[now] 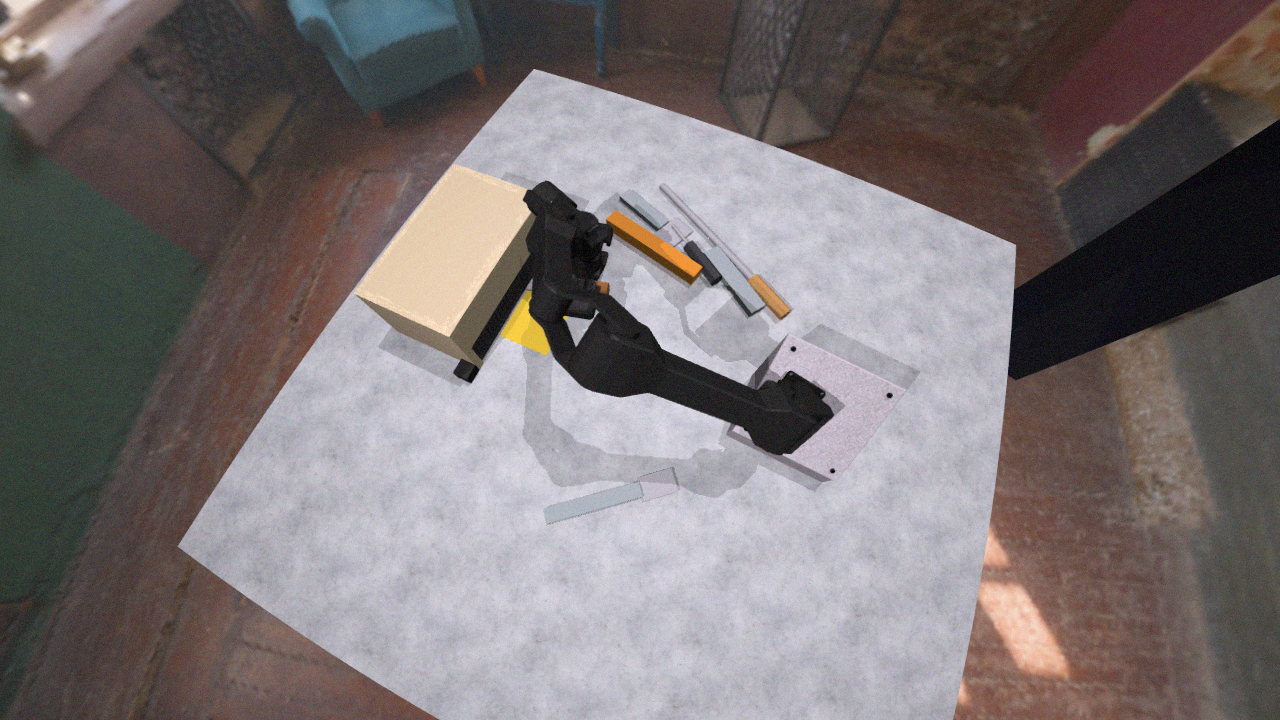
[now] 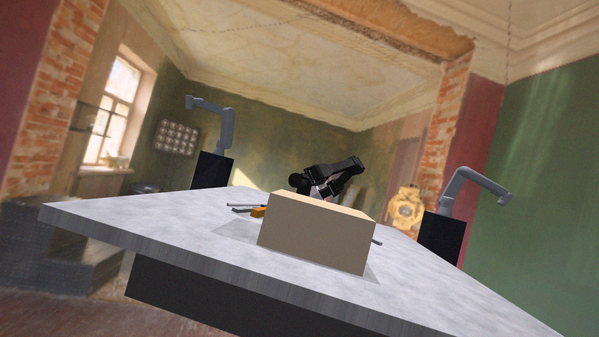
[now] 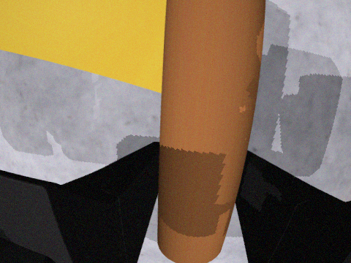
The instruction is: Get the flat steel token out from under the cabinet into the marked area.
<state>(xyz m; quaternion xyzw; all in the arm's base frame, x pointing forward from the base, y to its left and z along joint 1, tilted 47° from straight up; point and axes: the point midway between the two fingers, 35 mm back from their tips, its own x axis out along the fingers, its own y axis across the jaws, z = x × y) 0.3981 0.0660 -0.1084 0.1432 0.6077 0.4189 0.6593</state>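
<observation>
Right now my gripper tip is 150 mm to the left of the orange bar, 50 mm past it and 10 mm below it. Round my gripper tip: flat grey token: 200 mm ahead, 120 mm to the left, 10 mm below; then grey bar: 220 mm behind, 180 mm to the right; then black-handled tool: 200 mm to the right, 120 mm behind.
</observation>
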